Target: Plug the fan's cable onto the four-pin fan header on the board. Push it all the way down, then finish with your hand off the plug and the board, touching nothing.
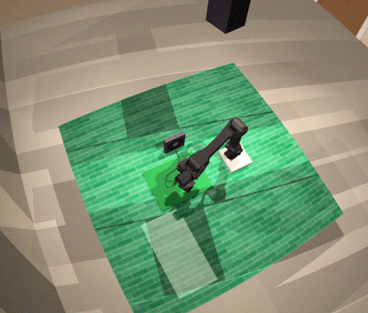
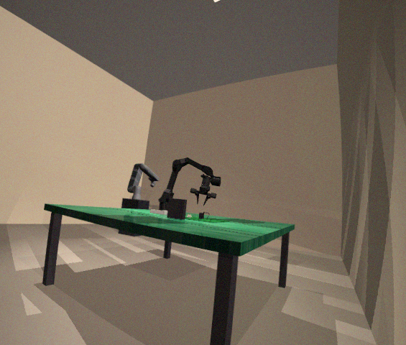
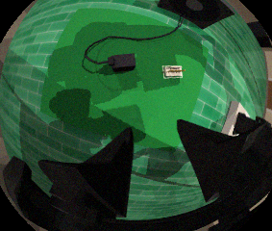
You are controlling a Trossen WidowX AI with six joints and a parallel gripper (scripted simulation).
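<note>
The dark fan plug is 40 mm ahead of my gripper tip, 70 mm to the right of it and 70 mm below it. Round my gripper tip: green board (40 mm ahead, 60 mm to the right, 110 mm below); black fan (70 mm behind, 230 mm to the right, 40 mm below).
</note>
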